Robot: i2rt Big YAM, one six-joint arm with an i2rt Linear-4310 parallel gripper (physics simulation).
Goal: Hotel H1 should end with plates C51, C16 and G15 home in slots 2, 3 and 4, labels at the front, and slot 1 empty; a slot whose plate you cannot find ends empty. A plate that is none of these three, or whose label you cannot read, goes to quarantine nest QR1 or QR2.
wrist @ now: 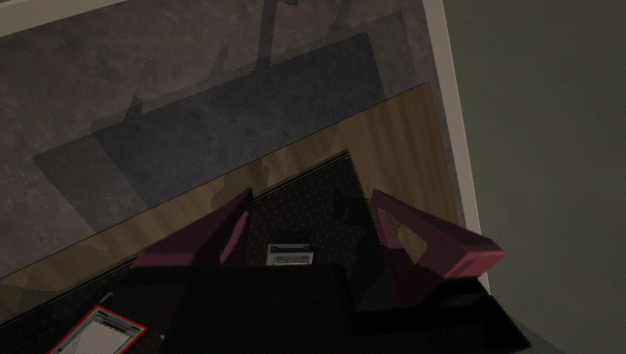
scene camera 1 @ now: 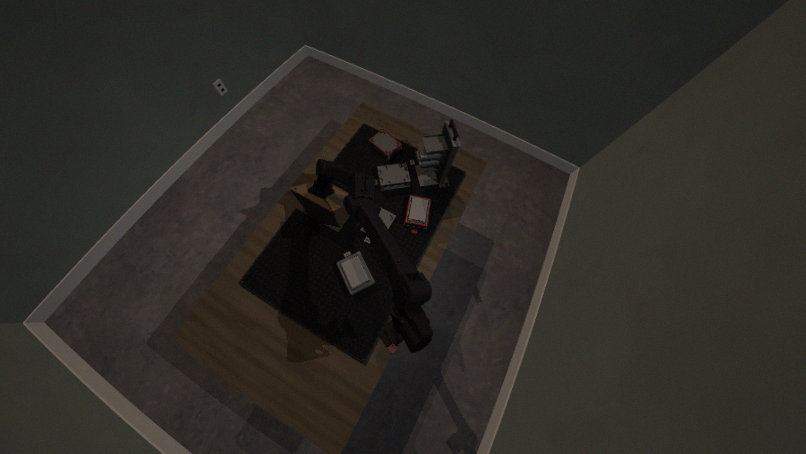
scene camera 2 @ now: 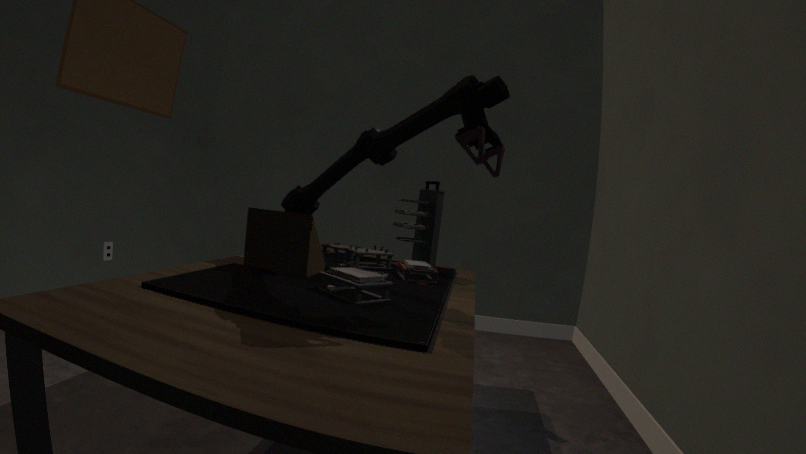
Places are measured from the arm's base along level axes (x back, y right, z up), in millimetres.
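Pixels of known places: gripper, between the fingertips: (wrist: 314, 194) (scene camera 2: 488, 170); arm's base, origin of its link: (scene camera 1: 321, 192) (scene camera 2: 281, 234).
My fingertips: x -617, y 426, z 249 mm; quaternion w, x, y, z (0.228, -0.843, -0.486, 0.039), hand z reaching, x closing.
Observation:
For each thing: its top centre in the pictures, then the offset to it from my fingertips. "pt": a spot on its surface instead. Level surfaces: height alone.
- third pale plate, centre of its top: (scene camera 2: 355, 272) (scene camera 1: 354, 271) dy -149, dx +296, dz -291 mm
- pale flat piece, a spot on its surface: (scene camera 1: 386, 217) pt dy -472, dx +284, dz -343 mm
- black mat's, height of its surface: dz -355 mm
My gripper (scene camera 2: 488, 168) (wrist: 314, 194) is open and empty, high above the table's right front edge in the scene camera 2 view. The hotel (scene camera 1: 452, 155) (scene camera 2: 429, 225) stands upright at the table's far end, with several shelf levels; which slots hold plates is unclear. A pale plate (scene camera 1: 417, 209) (scene camera 2: 417, 263) (wrist: 98, 341) lies on a red-rimmed nest. Another pale plate (scene camera 1: 385, 142) lies on a second red-rimmed nest at the back. A third pale plate (scene camera 1: 355, 271) (scene camera 2: 357, 274) lies on a grey nest, which shows partly in the wrist view. Labels are unreadable.
A grey stand with small pins (scene camera 1: 393, 175) stands between the red-rimmed nests and near the hotel. A pale flat piece (scene camera 1: 386, 217) lies partly under the arm. The wooden arm base (scene camera 1: 321, 205) (scene camera 2: 279, 242) stands at the black mat's (scene camera 1: 293, 270) (scene camera 2: 270, 298) side.

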